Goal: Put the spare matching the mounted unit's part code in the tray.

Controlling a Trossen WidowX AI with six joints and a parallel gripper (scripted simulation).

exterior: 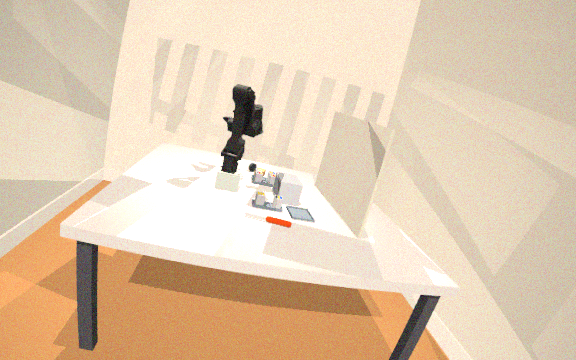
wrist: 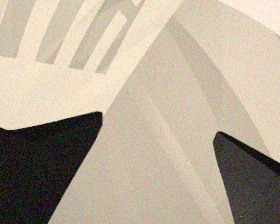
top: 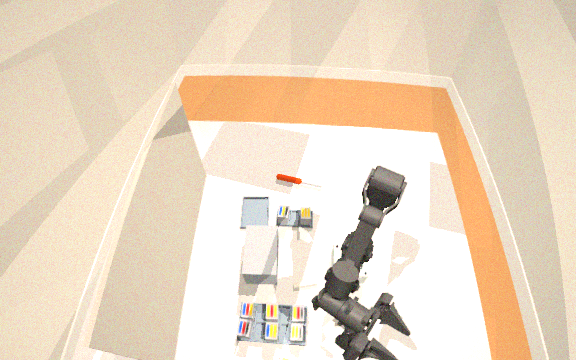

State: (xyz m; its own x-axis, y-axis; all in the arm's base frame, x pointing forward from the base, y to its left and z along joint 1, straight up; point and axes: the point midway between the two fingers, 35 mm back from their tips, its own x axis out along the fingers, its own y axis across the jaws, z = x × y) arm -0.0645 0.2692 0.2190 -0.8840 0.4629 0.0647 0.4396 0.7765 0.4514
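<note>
Right now my gripper tip is 430 mm to the left of the grey spare, 340 mm short of it and 260 mm above it. Round my gripper tip: pale-blue tray (440 mm ahead, 430 mm to the right, 290 mm below); then mounted unit (380 mm ahead, 250 mm to the right, 250 mm below).
</note>
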